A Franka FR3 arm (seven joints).
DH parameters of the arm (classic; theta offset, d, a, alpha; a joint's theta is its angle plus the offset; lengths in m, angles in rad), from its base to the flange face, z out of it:
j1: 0 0.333 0 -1.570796
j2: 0 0 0 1.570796
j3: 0 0.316 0.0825 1.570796
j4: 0 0 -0.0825 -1.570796
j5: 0 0.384 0 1.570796
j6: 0 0 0.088 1.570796
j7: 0 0.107 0 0
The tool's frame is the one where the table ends.
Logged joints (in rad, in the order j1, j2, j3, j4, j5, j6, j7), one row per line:
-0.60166 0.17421 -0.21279 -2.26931 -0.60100 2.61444 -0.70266
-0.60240 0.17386 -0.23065 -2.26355 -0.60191 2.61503 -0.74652
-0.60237 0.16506 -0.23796 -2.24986 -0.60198 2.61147 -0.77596
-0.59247 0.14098 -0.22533 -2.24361 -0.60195 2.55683 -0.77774
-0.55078 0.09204 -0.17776 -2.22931 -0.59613 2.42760 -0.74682
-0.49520 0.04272 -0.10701 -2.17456 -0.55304 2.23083 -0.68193
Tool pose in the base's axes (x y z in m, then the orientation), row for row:
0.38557 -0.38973 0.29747 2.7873 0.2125 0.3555
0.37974 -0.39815 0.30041 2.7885 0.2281 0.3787
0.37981 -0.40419 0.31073 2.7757 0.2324 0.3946
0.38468 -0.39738 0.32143 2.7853 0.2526 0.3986
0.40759 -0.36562 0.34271 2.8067 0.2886 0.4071
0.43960 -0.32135 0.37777 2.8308 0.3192 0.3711
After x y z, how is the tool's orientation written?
As angles about the fixed x, y, z axes (roll, pitch, yaw), in radians.
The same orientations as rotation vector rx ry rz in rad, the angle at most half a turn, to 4 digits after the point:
2.6969 0.5378 -0.2016
2.6855 0.5718 -0.2166
2.6663 0.5931 -0.2135
2.6673 0.6025 -0.2428
2.6718 0.6203 -0.2965
2.6974 0.5771 -0.3566

